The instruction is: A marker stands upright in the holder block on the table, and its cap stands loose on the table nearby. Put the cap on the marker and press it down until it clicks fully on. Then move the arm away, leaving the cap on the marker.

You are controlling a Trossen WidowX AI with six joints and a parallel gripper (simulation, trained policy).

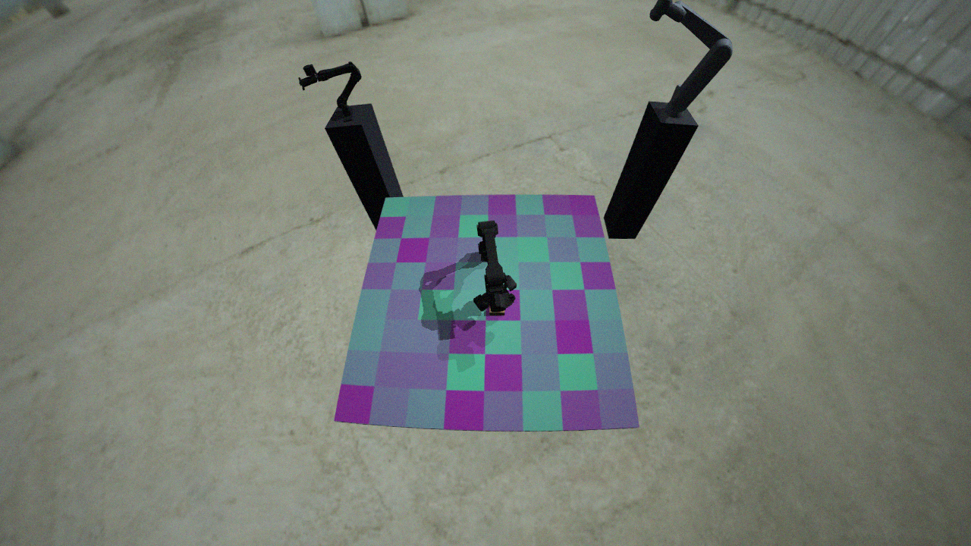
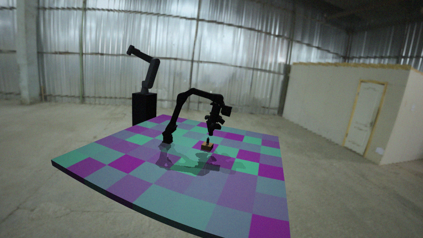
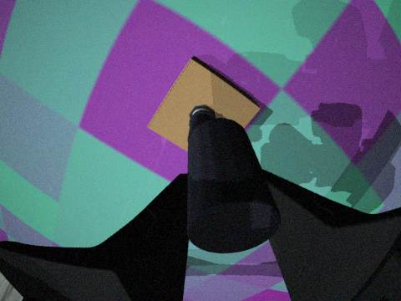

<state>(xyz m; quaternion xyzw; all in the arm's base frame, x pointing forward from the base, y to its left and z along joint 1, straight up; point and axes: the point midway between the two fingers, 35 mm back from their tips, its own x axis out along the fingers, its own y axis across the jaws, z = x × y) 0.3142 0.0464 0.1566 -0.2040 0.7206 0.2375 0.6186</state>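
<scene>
Now: the dark marker 60 mm below my gripper tip, 10 mm to the left of it and 10 mm behind it. Also, from my gripper tip: dark cap 10 mm ahead, 10 mm above.
</scene>
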